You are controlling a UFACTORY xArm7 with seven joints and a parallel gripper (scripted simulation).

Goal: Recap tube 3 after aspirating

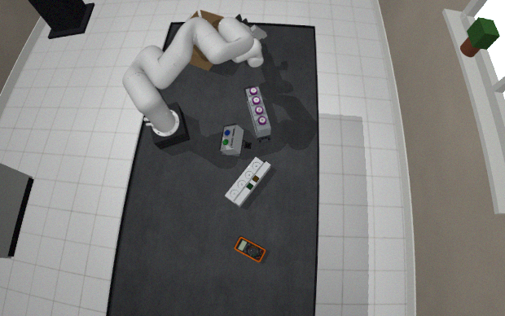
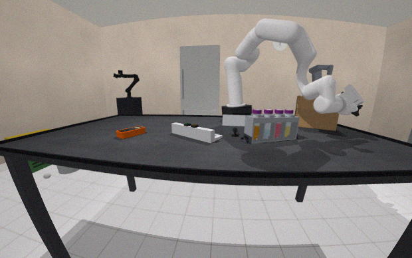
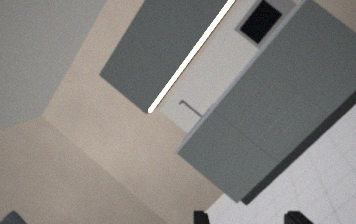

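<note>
Right now my hand is 7 cm short of the purple cap, 51 cm to the left of it and 5 cm above it. The rest, counted from my hand: blue cycle key: 8 cm behind, 59 cm to the right, 10 cm below; then cardboard box: 20 cm behind, 5 cm to the right, 9 cm below; then key housing: 6 cm behind, 61 cm to the right, 11 cm below.
</note>
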